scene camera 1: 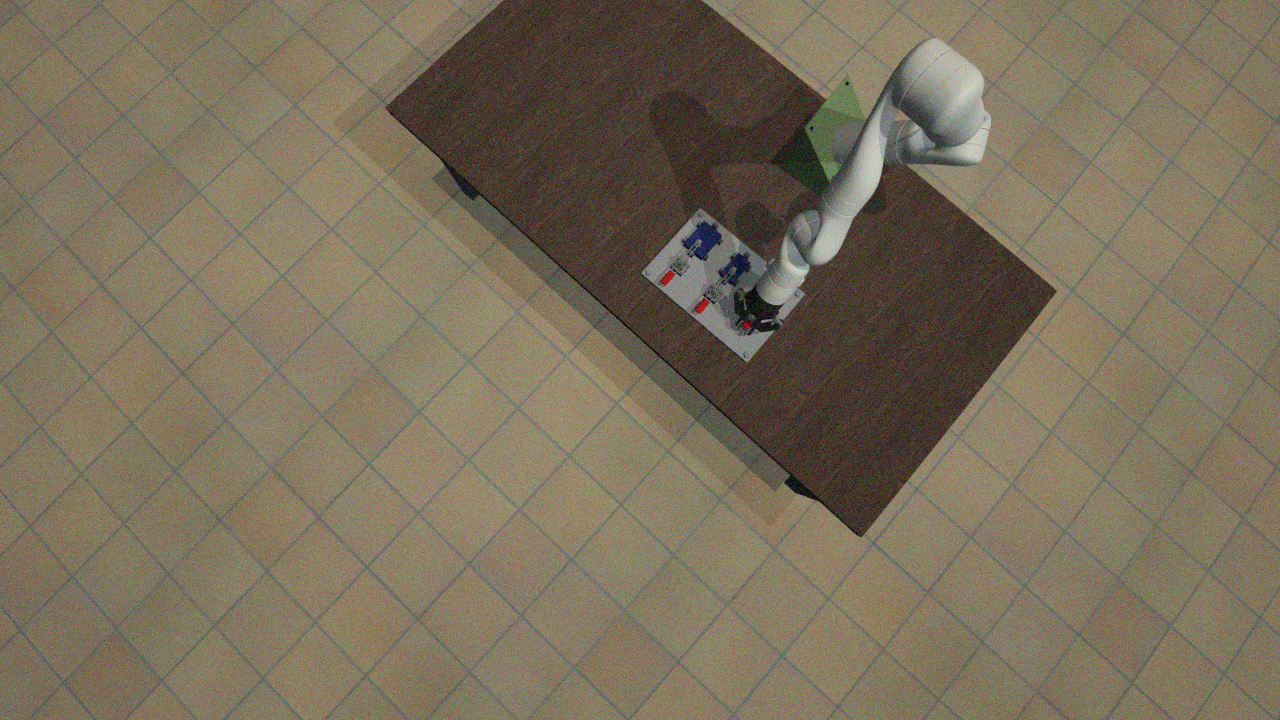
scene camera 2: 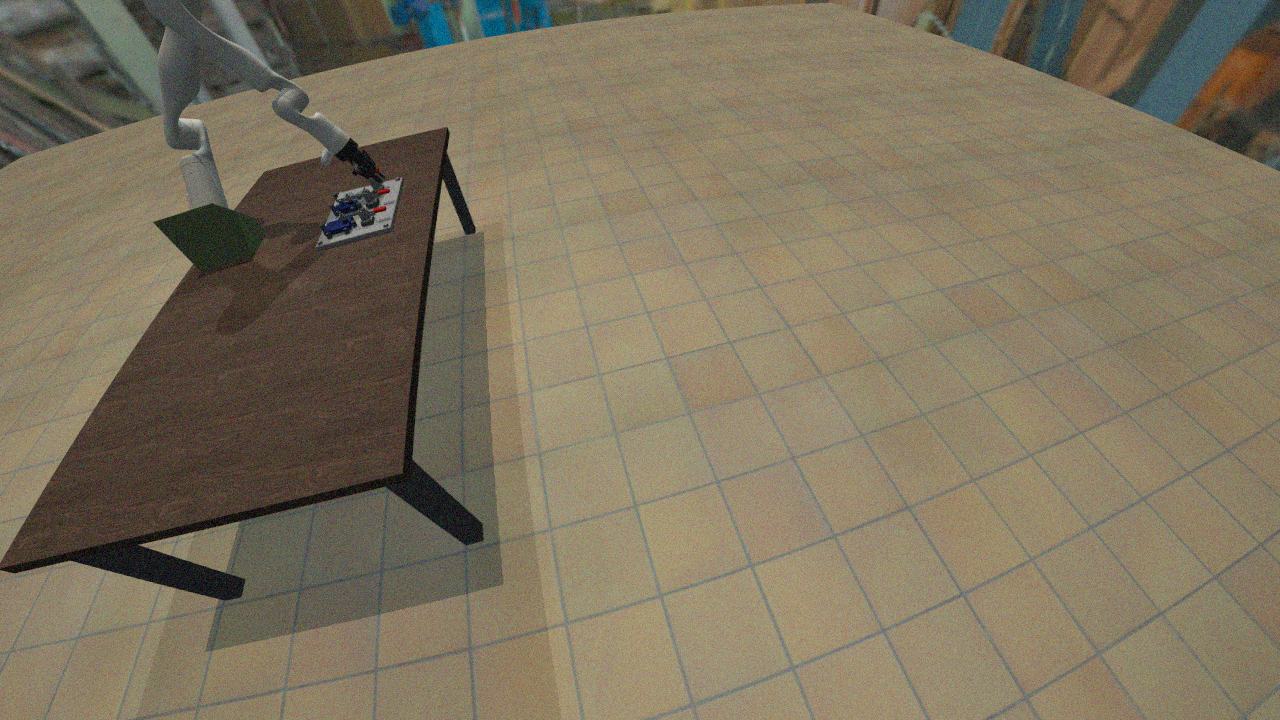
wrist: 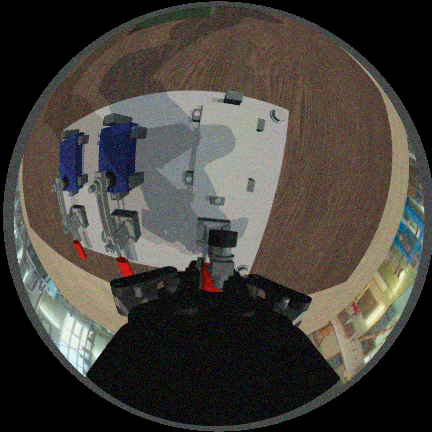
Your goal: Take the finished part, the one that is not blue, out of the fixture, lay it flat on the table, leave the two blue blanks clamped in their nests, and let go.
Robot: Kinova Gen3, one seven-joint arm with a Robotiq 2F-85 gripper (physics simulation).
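Places are measured from the arm's base along level axes (x right, y ahead, z up), in centimetres.
Pixels of known places: gripper, fingertip midpoint: (scene camera 1: 742, 330) (scene camera 2: 383, 180); arm's base, origin of the base link: (scene camera 1: 843, 144) (scene camera 2: 215, 221).
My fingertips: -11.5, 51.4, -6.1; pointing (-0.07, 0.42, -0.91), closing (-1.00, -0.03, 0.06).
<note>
For each thing: its top centre in the pictures, then the offset to it from my fingertips, as dx, dy, dz. Level surfaces: height alone.
- fixture plate, middle of its top: (wrist: 124, 191) (scene camera 1: 723, 283) (scene camera 2: 362, 208) +11.3, -6.9, -2.8
- pale flat part, middle of its top: (wrist: 225, 148) (scene camera 2: 350, 193) +0.3, -12.3, -1.2
- nest's clamp, middle of its top: (wrist: 218, 291) +0.2, -4.9, +6.9
- dark wooden table, its level: dz -4.3
The fixture plate (scene camera 1: 725, 331) (scene camera 2: 368, 230) (wrist: 271, 160) lies on the table. Two blue blanks (scene camera 1: 704, 240) (scene camera 1: 735, 267) (scene camera 2: 338, 227) (scene camera 2: 345, 206) (wrist: 71, 161) (wrist: 117, 157) sit in their nests with clamp arms over them. In the third nest a pale flat part (wrist: 222, 155) seems to lie between small blocks, hard to tell from the plate. That nest's clamp (wrist: 222, 252) is swung up, its black tip off the nest. My gripper (scene camera 1: 748, 324) (scene camera 2: 379, 174) (wrist: 211, 265) is shut on that clamp's red handle, at the plate's edge; the fingers partly hide it.
Two other red clamp handles (scene camera 1: 667, 278) (scene camera 1: 702, 305) (wrist: 79, 249) (wrist: 124, 266) stick out beside mine. A green angled stand (scene camera 1: 825, 132) (scene camera 2: 210, 237) carries the arm's base at the back edge of the dark wooden table (scene camera 1: 554, 134) (scene camera 2: 268, 402) (wrist: 330, 200).
</note>
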